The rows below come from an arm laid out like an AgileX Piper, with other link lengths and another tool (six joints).
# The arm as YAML. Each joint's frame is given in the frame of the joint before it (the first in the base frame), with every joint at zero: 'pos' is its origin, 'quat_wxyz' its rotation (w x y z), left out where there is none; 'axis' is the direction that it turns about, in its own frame. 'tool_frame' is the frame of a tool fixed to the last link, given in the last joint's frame.
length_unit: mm
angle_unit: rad
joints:
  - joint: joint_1
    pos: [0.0, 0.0, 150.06]
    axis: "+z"
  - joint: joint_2
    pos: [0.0, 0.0, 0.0]
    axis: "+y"
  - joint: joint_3
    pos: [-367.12, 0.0, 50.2]
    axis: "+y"
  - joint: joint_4
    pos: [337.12, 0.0, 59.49]
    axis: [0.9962, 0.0, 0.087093]
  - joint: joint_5
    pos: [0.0, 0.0, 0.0]
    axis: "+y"
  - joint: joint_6
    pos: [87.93, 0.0, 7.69]
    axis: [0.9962, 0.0, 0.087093]
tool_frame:
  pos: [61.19, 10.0, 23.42]
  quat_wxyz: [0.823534, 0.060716, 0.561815, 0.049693]
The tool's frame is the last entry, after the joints.
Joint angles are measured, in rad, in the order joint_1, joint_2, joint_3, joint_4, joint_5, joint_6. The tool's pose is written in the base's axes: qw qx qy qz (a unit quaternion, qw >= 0); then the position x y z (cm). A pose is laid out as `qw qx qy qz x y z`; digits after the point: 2 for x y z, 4 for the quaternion.
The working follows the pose.
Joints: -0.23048 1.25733 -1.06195 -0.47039 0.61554 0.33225
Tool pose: 0.5422 0.1785 0.8022 -0.1748 38.69 -12.05 42.87
Where each joint sits with the arm in this pose, in the base's axes (m; each line is computed from the numbers above, not from the rounded line before):
joint_1: 0.0000 0.0000 0.1501
joint_2: 0.0000 0.0000 0.1501
joint_3: -0.0637 0.0150 0.5148
joint_4: 0.2695 -0.0632 0.5077
joint_5: 0.2695 -0.0632 0.5077
joint_6: 0.3292 -0.1010 0.4547
the tool: 0.3869 -0.1205 0.4287

